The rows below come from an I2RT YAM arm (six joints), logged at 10 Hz.
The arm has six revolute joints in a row. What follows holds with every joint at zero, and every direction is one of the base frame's.
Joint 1 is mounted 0.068 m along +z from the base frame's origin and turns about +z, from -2.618 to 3.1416 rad.
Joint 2 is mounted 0.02 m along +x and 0.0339 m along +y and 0.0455 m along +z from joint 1 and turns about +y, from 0 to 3.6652 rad.
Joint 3 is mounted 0.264 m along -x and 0.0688 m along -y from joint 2 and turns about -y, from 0 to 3.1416 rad.
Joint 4 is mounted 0.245 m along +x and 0.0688 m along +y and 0.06 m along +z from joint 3 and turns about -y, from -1.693 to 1.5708 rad.
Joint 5 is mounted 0.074 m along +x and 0.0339 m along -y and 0.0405 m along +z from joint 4 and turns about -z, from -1.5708 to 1.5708 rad.
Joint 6 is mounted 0.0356 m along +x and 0.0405 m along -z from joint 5 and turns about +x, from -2.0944 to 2.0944 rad.
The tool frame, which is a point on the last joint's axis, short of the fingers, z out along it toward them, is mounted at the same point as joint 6; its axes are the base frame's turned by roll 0, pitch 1.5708 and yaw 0 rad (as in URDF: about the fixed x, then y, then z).
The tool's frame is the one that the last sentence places.
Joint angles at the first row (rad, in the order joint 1, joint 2, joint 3, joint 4, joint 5, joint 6):
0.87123, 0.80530, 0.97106, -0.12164, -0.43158, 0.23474
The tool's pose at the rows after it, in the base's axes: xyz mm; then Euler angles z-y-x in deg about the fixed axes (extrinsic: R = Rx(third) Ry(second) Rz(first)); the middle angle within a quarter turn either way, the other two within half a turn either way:
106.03 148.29 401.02 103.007 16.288 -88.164
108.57 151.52 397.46 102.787 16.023 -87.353
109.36 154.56 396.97 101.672 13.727 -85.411
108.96 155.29 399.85 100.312 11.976 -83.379
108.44 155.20 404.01 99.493 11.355 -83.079
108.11 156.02 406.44 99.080 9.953 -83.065
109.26 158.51 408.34 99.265 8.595 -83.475
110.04 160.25 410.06 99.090 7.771 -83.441
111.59 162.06 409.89 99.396 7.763 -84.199
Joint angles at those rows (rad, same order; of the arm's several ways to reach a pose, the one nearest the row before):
0.87126, 0.82013, 0.94859, -0.09485, -0.41491, 0.24956
0.87125, 0.82907, 0.92897, -0.05128, -0.41917, 0.25574
0.87195, 0.83753, 0.91234, 0.01192, -0.45703, 0.26111
0.87123, 0.84057, 0.90733, 0.06114, -0.48579, 0.26403
0.87132, 0.84445, 0.92281, 0.05638, -0.49605, 0.25401
0.87147, 0.85071, 0.93370, 0.05451, -0.52026, 0.24817
0.87134, 0.86568, 0.94854, 0.04888, -0.54462, 0.24735
0.87189, 0.87588, 0.95792, 0.05181, -0.55834, 0.24541
0.87154, 0.88620, 0.96694, 0.03774, -0.55991, 0.24085

